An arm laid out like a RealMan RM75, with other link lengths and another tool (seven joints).
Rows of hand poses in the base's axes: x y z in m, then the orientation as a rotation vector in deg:
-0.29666 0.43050 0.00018 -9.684 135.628 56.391
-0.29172 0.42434 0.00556 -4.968 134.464 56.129
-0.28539 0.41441 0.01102 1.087 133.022 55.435
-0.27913 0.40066 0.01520 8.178 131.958 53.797
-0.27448 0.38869 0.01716 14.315 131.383 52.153
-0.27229 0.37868 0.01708 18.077 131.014 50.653
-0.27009 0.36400 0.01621 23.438 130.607 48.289
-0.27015 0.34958 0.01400 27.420 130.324 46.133
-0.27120 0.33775 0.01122 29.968 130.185 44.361
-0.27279 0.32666 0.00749 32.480 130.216 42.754
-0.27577 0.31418 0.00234 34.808 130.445 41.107
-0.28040 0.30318 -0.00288 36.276 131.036 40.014
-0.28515 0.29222 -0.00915 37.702 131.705 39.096
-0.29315 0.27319 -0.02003 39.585 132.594 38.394
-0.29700 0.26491 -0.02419 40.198 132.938 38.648
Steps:
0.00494 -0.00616 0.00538 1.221 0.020 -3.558
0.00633 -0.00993 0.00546 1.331 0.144 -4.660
0.00626 -0.01375 0.00418 0.856 0.760 -5.535
0.00465 -0.01197 0.00196 0.525 1.140 -4.714
0.00219 -0.01001 -0.00008 -0.005 0.699 -3.039
0.00220 -0.01468 -0.00087 -0.167 1.214 -4.330
-0.00006 -0.01442 -0.00221 -0.391 0.988 -3.313
-0.00105 -0.01183 -0.00278 -0.524 0.693 -2.220
-0.00159 -0.01109 -0.00373 -0.420 0.888 -2.066
-0.00298 -0.01248 -0.00515 -0.504 1.033 -1.875
-0.00463 -0.01100 -0.00522 -0.368 1.067 -1.019
-0.00475 -0.01096 -0.00627 -0.250 1.135 -0.899
-0.00800 -0.01903 -0.01088 0.046 1.518 -1.015
-0.00385 -0.00828 -0.00416 0.364 0.540 -0.165

